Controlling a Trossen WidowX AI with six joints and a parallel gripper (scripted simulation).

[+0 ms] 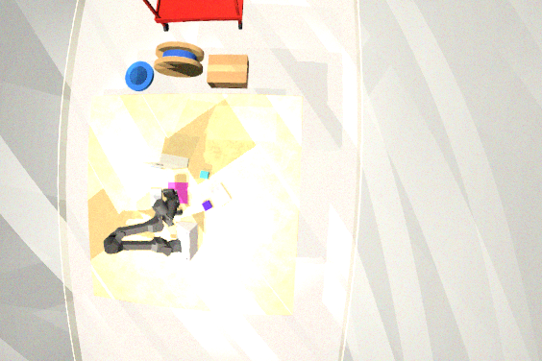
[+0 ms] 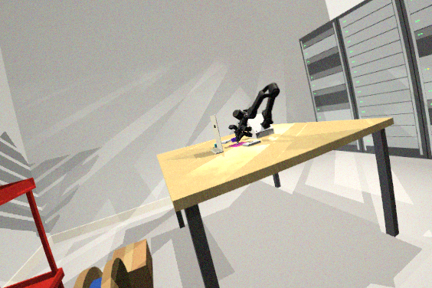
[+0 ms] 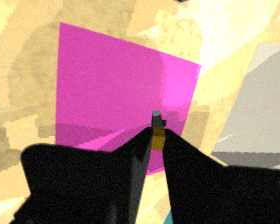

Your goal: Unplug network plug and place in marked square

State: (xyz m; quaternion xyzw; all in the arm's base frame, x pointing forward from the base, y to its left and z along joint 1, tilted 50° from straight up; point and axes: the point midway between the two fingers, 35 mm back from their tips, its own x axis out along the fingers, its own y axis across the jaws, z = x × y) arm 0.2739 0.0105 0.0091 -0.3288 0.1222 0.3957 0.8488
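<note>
Right now the network plug is right at my gripper tip. The rest, counted from my gripper tip: magenta marked square: 20 mm below, 10 mm behind; then upright panel: 160 mm ahead, 90 mm above, 20 mm to the left; then purple block: 170 mm to the right, 80 mm behind, 10 mm below.
</note>
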